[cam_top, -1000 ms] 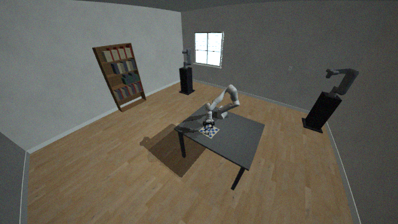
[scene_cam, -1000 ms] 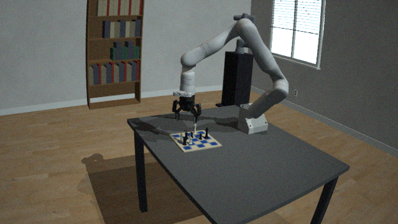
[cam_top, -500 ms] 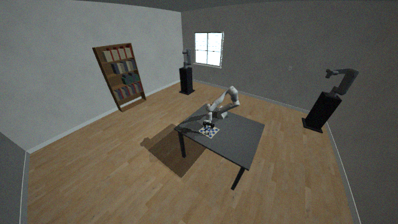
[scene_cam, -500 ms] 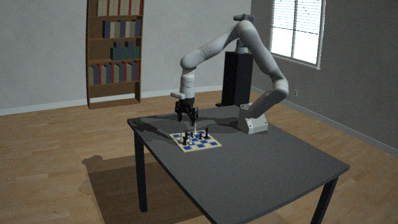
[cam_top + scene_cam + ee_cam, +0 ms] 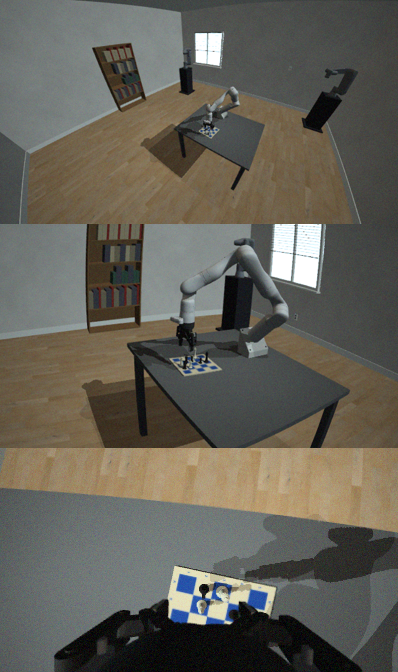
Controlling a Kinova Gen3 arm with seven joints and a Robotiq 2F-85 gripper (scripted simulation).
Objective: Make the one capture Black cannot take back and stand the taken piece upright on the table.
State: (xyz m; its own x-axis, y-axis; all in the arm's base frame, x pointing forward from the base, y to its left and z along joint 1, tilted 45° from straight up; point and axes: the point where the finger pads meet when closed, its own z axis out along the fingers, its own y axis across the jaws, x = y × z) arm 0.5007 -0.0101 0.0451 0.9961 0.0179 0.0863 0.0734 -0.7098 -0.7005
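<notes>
Right now the blue-and-cream chessboard is 120 mm below my hand, 80 mm behind it and 30 mm to the right of it. Also, from my hand: tall white piece: 120 mm behind, 100 mm to the right, 90 mm below.
</notes>
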